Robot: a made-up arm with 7 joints.
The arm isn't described. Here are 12 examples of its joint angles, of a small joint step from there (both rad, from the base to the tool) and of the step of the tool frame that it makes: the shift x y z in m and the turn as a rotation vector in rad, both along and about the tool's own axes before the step.
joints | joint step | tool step
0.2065 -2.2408 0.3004 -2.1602 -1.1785 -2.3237 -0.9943 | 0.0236 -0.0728 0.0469 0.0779 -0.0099 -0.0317 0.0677 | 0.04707 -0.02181 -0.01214 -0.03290 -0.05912 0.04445
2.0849 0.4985 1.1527 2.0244 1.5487 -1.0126 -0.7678 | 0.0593 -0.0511 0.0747 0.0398 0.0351 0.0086 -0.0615 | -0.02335 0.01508 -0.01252 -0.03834 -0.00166 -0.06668
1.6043 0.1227 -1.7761 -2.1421 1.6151 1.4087 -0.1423 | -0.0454 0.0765 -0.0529 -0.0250 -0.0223 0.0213 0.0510 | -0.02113 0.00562 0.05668 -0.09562 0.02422 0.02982
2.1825 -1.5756 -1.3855 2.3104 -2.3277 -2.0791 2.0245 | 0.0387 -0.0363 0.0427 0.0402 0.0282 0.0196 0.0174 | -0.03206 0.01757 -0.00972 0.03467 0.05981 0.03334
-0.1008 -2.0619 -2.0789 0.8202 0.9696 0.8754 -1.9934 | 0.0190 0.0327 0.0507 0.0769 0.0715 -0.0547 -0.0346 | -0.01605 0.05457 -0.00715 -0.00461 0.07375 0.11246
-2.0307 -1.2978 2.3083 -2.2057 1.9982 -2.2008 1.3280 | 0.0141 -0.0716 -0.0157 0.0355 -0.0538 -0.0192 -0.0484 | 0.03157 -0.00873 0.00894 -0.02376 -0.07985 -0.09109
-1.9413 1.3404 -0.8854 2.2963 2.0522 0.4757 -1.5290 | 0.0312 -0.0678 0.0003 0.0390 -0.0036 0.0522 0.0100 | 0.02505 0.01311 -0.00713 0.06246 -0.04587 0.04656
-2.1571 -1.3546 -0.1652 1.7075 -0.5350 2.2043 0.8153 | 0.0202 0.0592 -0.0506 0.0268 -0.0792 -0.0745 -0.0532 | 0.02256 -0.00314 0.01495 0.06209 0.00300 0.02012
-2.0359 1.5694 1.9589 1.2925 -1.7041 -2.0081 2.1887 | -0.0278 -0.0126 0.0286 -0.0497 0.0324 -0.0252 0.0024 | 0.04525 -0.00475 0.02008 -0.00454 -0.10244 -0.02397
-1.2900 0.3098 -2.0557 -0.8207 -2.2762 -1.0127 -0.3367 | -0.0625 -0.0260 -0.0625 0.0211 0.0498 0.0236 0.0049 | 0.00456 -0.00826 0.01182 0.04843 -0.01188 0.00818
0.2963 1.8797 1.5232 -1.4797 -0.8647 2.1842 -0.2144 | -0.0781 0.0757 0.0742 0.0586 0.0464 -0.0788 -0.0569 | 0.05032 0.04658 -0.01415 0.17096 -0.02782 0.06516
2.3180 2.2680 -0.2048 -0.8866 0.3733 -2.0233 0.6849 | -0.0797 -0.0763 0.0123 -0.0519 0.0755 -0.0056 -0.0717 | 0.00680 -0.00753 -0.02230 -0.01374 0.00358 -0.10184
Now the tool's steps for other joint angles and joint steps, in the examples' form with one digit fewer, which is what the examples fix.
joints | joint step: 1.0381 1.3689 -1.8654 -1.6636 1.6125 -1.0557 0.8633 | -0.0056 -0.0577 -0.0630 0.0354 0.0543 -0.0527 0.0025
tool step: 0.0295 0.0038 0.0201 0.1482 0.0039 -0.0693
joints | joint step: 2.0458 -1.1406 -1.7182 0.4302 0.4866 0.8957 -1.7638 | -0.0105 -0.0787 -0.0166 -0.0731 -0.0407 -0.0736 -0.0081
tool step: -0.0295 -0.0635 0.0027 -0.0520 0.0718 -0.1564
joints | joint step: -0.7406 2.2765 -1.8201 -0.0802 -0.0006 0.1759 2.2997 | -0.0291 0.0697 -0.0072 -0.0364 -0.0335 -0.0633 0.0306
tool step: 0.0030 -0.0096 0.0012 -0.0501 -0.0140 0.0582
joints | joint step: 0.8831 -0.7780 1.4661 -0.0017 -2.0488 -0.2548 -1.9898 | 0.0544 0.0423 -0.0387 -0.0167 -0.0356 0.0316 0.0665
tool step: 0.0112 -0.0002 0.0239 -0.0457 -0.0255 0.0205
